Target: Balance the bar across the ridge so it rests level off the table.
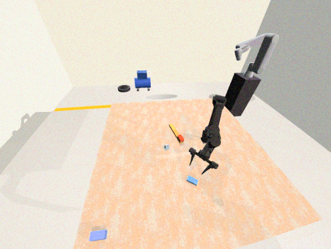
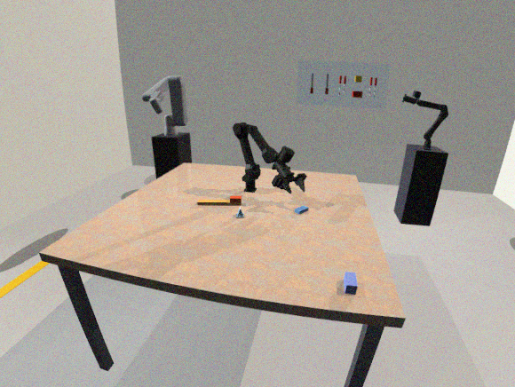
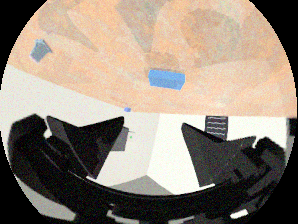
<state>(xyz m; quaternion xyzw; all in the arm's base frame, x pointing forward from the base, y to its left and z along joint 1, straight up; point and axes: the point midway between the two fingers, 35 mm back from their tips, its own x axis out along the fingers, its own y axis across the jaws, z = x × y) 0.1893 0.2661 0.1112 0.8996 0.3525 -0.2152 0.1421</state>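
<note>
Now: the flat blue block 90 mm below my gripper tip, 20 mm to the left of it and 10 mm ahead of it.
</note>
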